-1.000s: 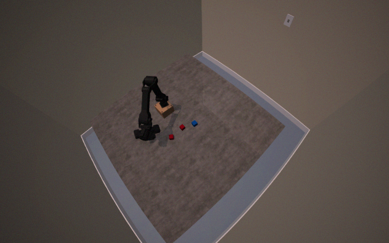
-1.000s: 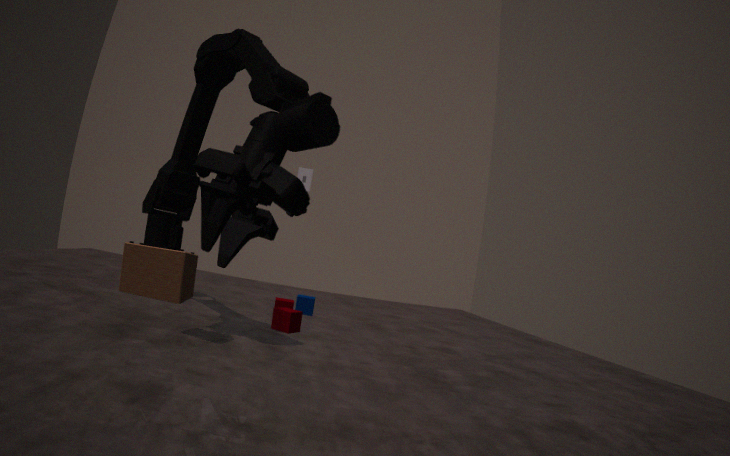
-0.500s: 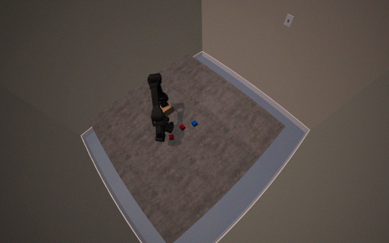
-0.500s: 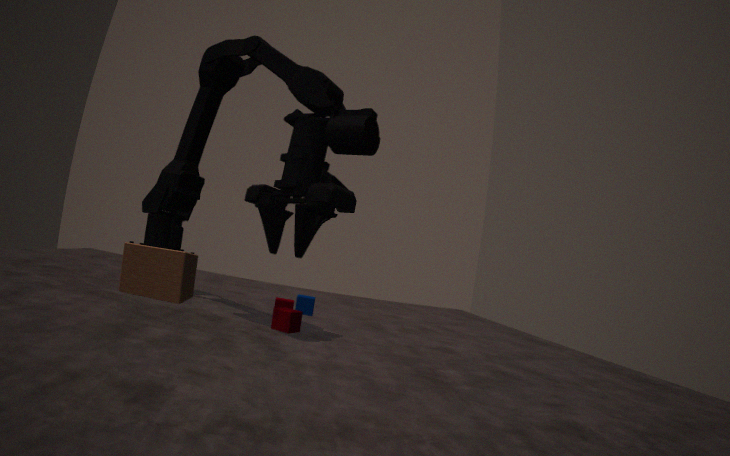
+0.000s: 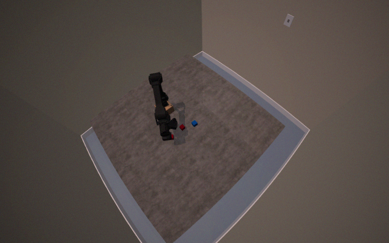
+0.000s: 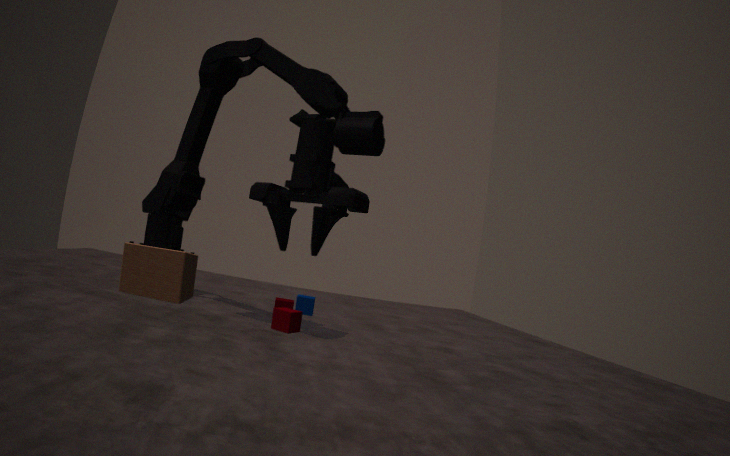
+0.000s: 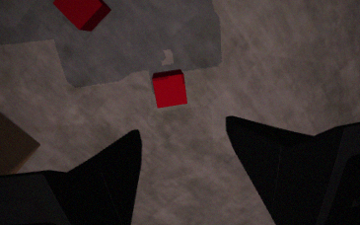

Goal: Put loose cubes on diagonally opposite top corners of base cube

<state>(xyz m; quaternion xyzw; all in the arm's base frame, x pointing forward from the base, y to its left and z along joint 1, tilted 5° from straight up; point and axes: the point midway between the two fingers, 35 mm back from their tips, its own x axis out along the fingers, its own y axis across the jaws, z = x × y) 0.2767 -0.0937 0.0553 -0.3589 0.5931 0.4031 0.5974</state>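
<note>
Now: gripper tip 22 cm to the right of the blue cube and 10 cm above it.
</note>
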